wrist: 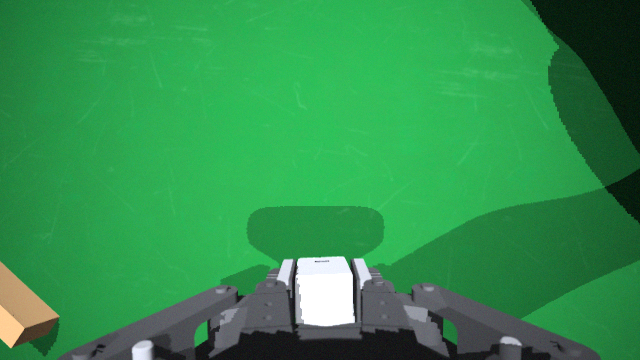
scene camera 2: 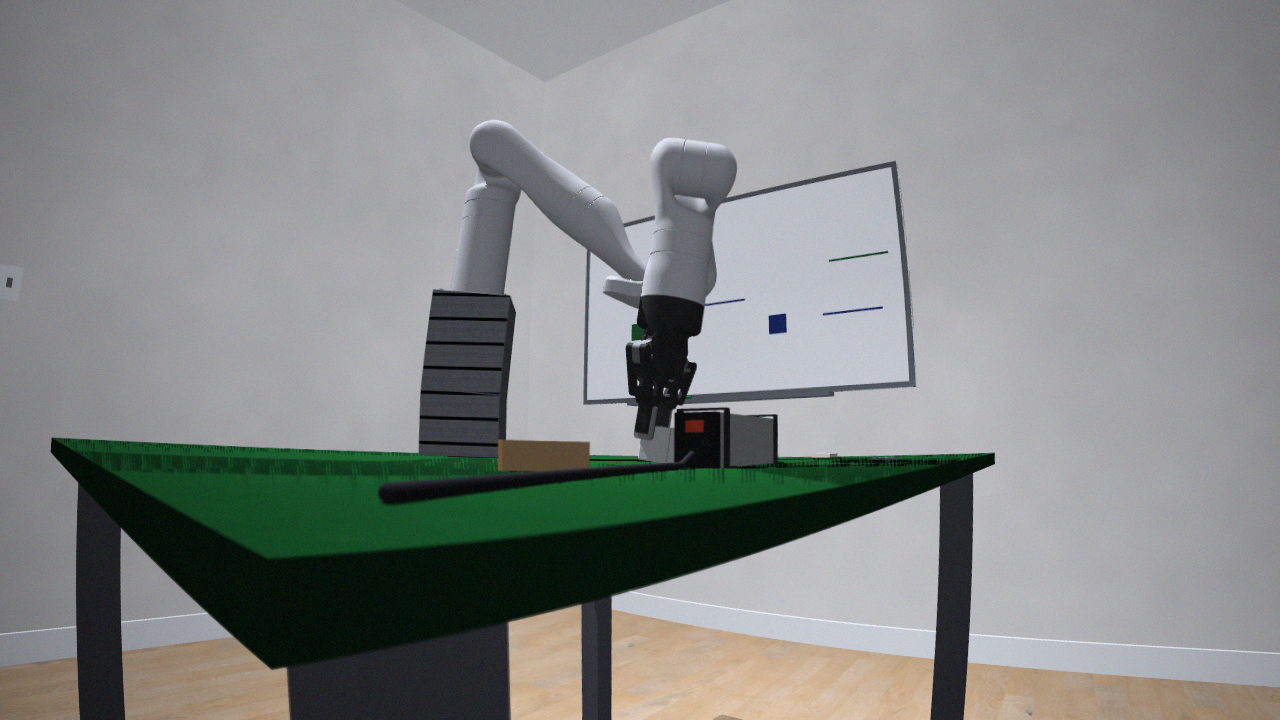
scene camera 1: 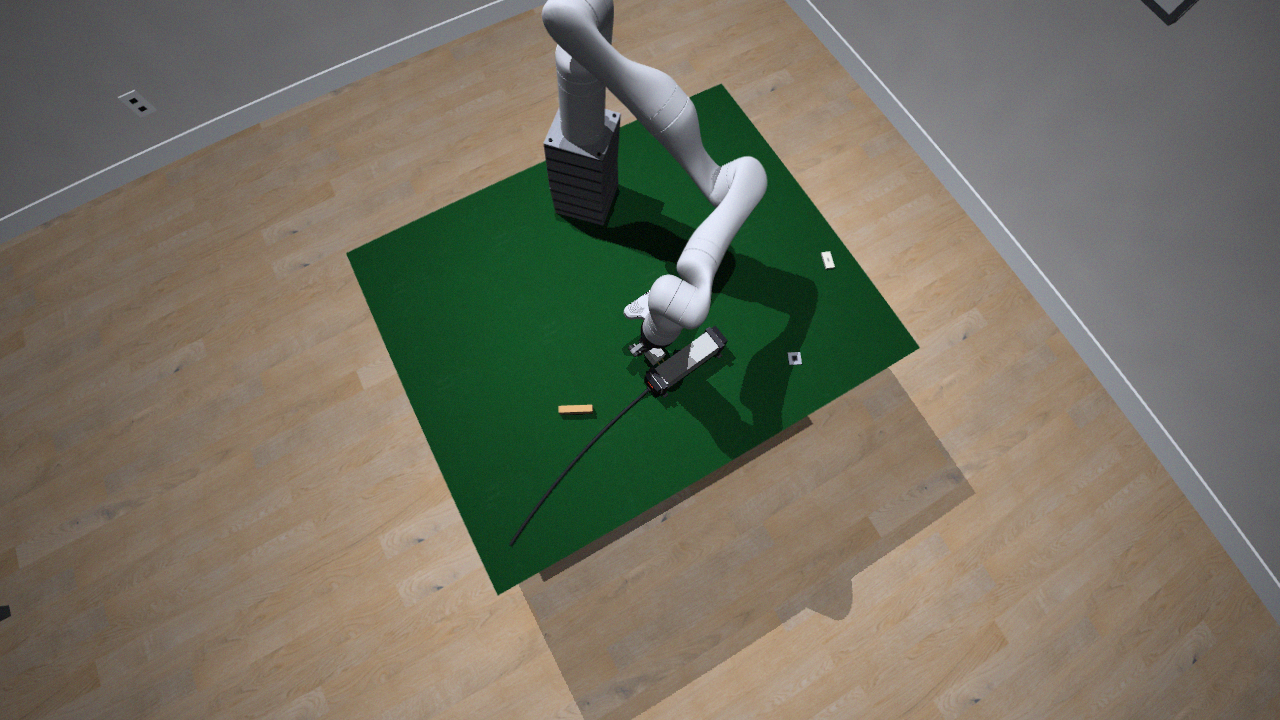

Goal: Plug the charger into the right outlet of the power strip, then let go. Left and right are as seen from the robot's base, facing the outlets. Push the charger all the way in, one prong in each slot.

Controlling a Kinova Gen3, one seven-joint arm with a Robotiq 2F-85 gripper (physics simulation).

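Places are measured from the arm's base along level axes (x back, y right, z up), in metres.
Pixels of known places: gripper, between the fingertips: (wrist: pixel 323 276) (scene camera 2: pixel 650 440); arm's base, origin of its link: (scene camera 2: pixel 476 300) (scene camera 1: pixel 582 127).
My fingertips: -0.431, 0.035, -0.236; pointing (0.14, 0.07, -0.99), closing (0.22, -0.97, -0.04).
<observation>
Ahead of a thing's pixels: the offset from my fingertips to its top centre, as dx, dy, dz. "pt": to the spot under its first point. Level surfaces: height alone.
The white, box-shaped charger @[-0.025, -0.006, +0.018] (scene camera 1: pixel 657 356) (scene camera 2: pixel 656 445) (wrist: pixel 326 297) is between the fingers of my gripper (scene camera 1: pixel 650 351) (scene camera 2: pixel 655 424) (wrist: pixel 323 276), which is shut on it low over the table. The black and grey power strip @[-0.070, -0.061, +0.032] (scene camera 1: pixel 687 360) (scene camera 2: pixel 751 440) lies on the table. The charger is close to its long side facing the robot's base, near the end with the cable and the red switch. The outlets, the slots and the prongs are hidden, so I cannot tell whether the prongs touch or enter the slots. The strip does not show in the wrist view.
A black cable @[pt -0.169, +0.258, -0.023] (scene camera 1: pixel 572 459) (scene camera 2: pixel 537 480) runs from the strip across the green table top @[dz -0.029] (scene camera 1: pixel 429 313) (scene camera 2: pixel 313 523). An orange-tan block @[-0.068, +0.209, -0.004] (scene camera 1: pixel 575 409) (scene camera 2: pixel 543 454) (wrist: pixel 30 310) lies near it. A small white piece @[+0.029, -0.511, -0.021] (scene camera 1: pixel 827 259) and a small grey square @[pt -0.163, -0.306, -0.026] (scene camera 1: pixel 794 358) lie beyond the strip's other end.
</observation>
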